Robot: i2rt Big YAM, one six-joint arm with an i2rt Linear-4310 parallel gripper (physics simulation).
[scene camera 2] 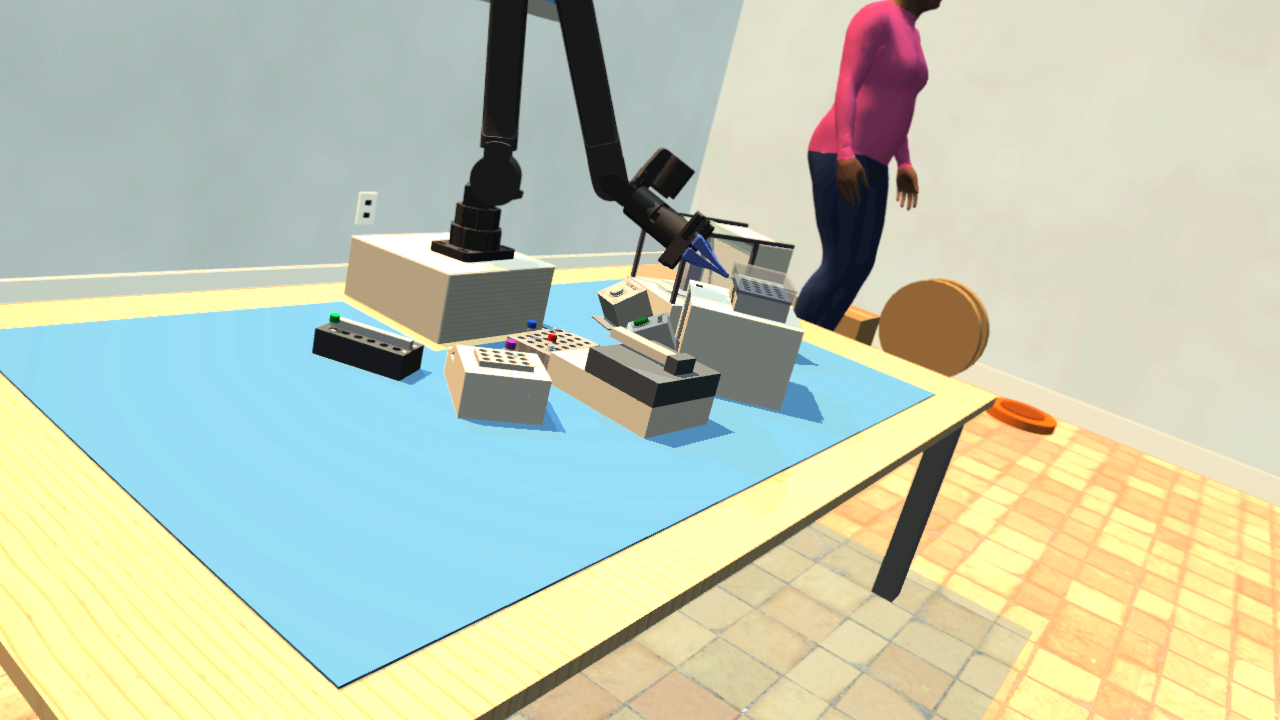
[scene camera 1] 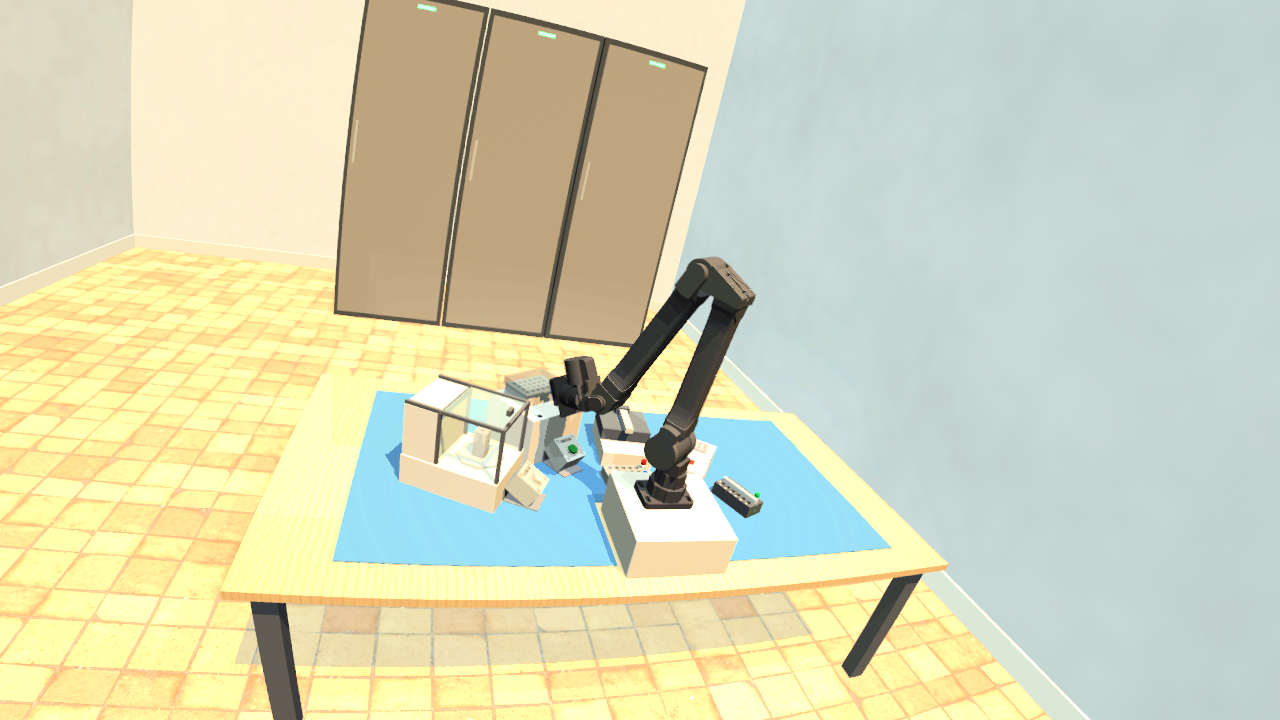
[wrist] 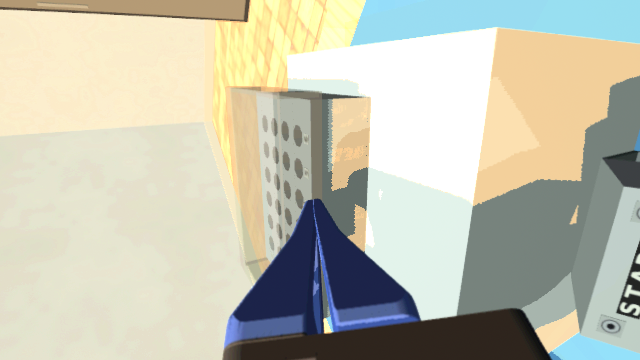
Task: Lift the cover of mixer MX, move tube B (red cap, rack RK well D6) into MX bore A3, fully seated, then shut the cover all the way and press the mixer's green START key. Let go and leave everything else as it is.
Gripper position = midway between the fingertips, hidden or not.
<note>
In view: my gripper (scene camera 2: 727,276), a mixer (scene camera 2: 753,342) and a glass-walled enclosure (scene camera 2: 666,288).
My gripper shows as well in the wrist view (wrist: 314,209). The mixer shows as well in the wrist view (wrist: 463,164).
</note>
